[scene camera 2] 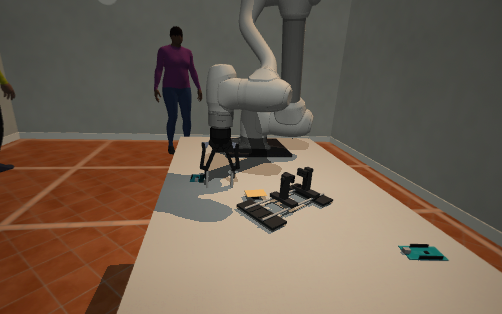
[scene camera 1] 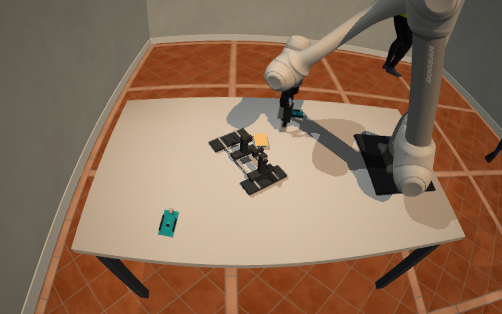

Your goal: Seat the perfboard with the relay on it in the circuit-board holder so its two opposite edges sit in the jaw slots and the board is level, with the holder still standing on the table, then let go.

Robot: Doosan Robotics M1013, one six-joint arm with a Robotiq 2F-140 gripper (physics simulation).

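Frame: origin at the arm's base, x back, y right, z up, level; centimetres.
Where they show: gripper, fingertip midpoint: (scene camera 2: 219, 186) (scene camera 1: 281, 124); arm's base, origin of the base link: (scene camera 2: 253, 144).
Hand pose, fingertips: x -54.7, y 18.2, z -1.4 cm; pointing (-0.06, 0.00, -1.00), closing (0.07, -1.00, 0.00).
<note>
Things, the pixels of their centre, and the offset from my fingertips. Level surfaces: height alone.
- perfboard, body centre: (scene camera 2: 255, 195) (scene camera 1: 260, 141) dx -9.3, dy -12.8, dz +1.0 cm
- small teal board, body centre: (scene camera 2: 197, 177) (scene camera 1: 295, 113) dx +7.4, dy +9.0, dz +0.6 cm
- larger teal board, body centre: (scene camera 2: 422, 251) (scene camera 1: 168, 222) dx -39.3, dy -53.5, dz +0.6 cm
- table, its level: dz +0.0 cm
The perfboard (scene camera 1: 261, 140) (scene camera 2: 255, 193) is a small yellow-orange board close beside the circuit-board holder, outside its jaws. Something dark shows under its edge in scene camera 2; I cannot make out the relay. The black holder (scene camera 1: 264, 181) (scene camera 2: 262, 216) stands on the table, with two upright jaw posts on bars between its feet. Nothing shows between the jaws. My gripper (scene camera 1: 284, 124) (scene camera 2: 219, 180) is open and empty, pointing down with its fingertips low over the table, behind the perfboard in scene camera 1 and left of it in scene camera 2.
A small teal board (scene camera 1: 297, 113) (scene camera 2: 196, 178) lies beside my fingers, partly hidden by them in both views. A larger teal board (scene camera 1: 168, 223) (scene camera 2: 423, 252) lies on the table (scene camera 1: 130, 165) (scene camera 2: 320, 270), far from the gripper. The arm's dark base plate (scene camera 1: 368, 165) is at the table's right side.
</note>
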